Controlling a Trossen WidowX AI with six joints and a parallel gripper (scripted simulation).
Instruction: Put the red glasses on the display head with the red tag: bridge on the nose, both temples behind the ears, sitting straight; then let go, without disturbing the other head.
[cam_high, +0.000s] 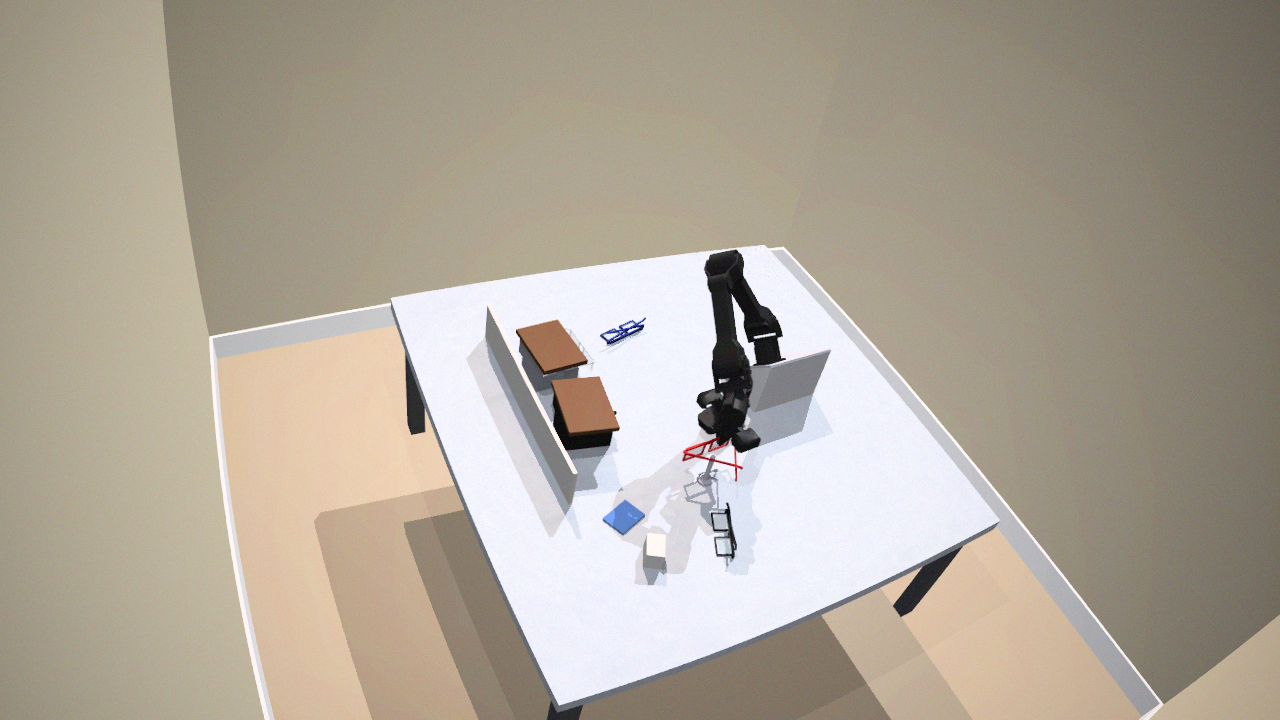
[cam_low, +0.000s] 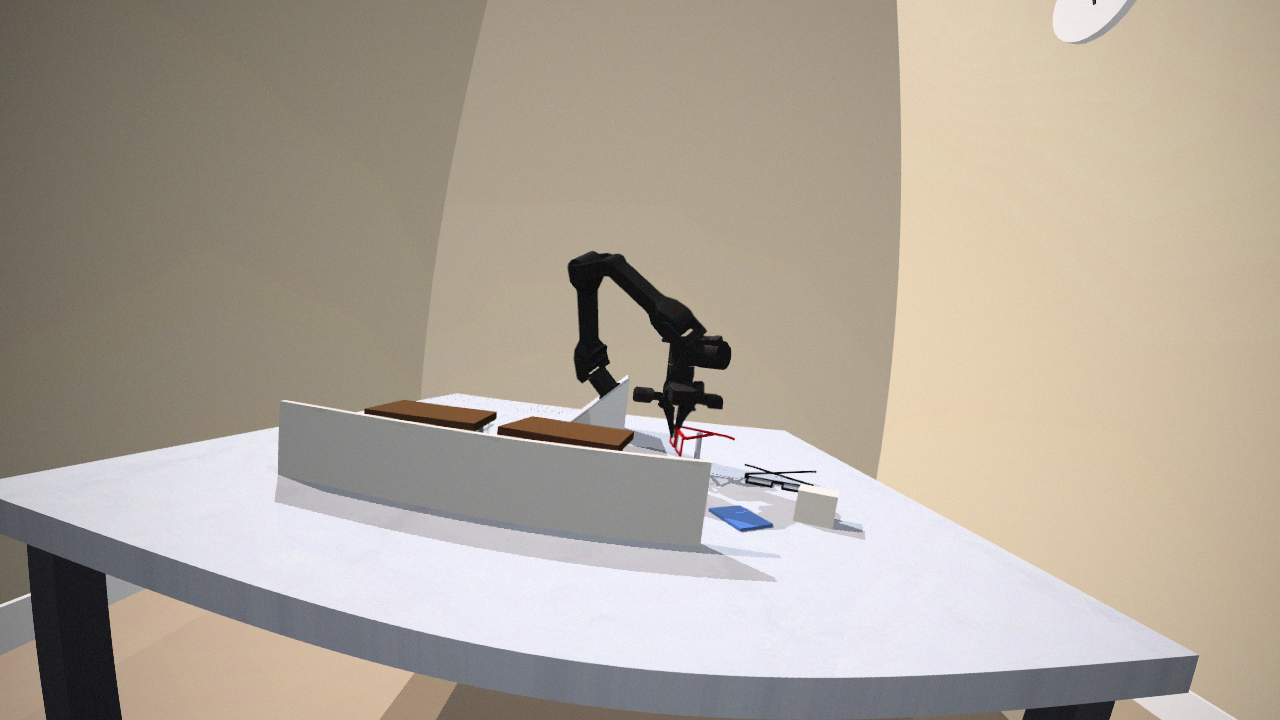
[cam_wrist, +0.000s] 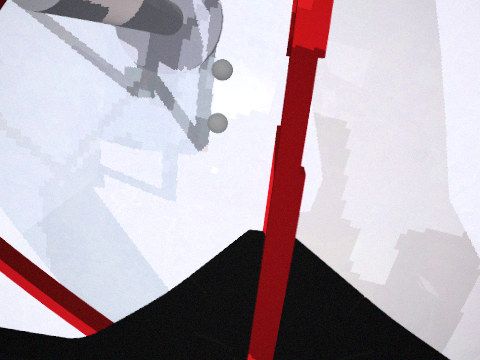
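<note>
Right now my gripper tip is 60 mm short of the grey peg stand, 40 mm to the right of it and 40 mm above it. Round my gripper tip: blue card 300 mm ahead, 60 mm below, 40 mm to the left; then white cube 310 mm ahead, 170 mm to the left, 30 mm below; then dark head 230 mm ahead, 210 mm to the right.
</note>
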